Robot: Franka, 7 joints.
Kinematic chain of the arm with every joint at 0, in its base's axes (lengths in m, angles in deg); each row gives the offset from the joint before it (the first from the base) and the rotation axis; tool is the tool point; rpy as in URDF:
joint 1: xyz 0 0 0.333 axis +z
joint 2: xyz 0 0 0 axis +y
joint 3: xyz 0 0 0.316 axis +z
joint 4: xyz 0.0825 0 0 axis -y
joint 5: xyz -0.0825 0 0.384 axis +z
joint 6: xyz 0 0 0 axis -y
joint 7: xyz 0.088 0 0 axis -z
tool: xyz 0 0 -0.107 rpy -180 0 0
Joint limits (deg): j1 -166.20..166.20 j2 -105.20..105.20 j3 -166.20..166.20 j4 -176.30..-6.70 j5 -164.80..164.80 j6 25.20..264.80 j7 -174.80..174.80
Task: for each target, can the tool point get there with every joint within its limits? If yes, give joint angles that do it. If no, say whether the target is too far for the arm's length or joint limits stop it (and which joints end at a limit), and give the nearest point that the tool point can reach.
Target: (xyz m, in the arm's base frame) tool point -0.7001 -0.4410 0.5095
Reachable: yes | joints -133.77 67.05 -46.56 -36.93 19.65 178.41 -63.66
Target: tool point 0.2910 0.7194 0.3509
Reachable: yes | joints 56.62 83.36 27.43 -29.09 -49.43 219.54 44.02
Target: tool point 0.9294 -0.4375 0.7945
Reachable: no: too far | nearest point 0.7080 -0.3333 0.6846 | short by 0.268 m
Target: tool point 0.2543 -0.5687 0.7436
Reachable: yes | joints -51.88 12.93 -7.83 -83.73 -137.26 79.98 -96.99
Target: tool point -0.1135 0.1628 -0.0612
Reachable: yes | joints 102.66 61.55 11.68 -133.85 -9.99 103.90 134.69
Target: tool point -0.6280 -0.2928 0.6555
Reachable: yes | joints -103.47 53.58 -88.04 -85.21 12.44 188.64 73.15
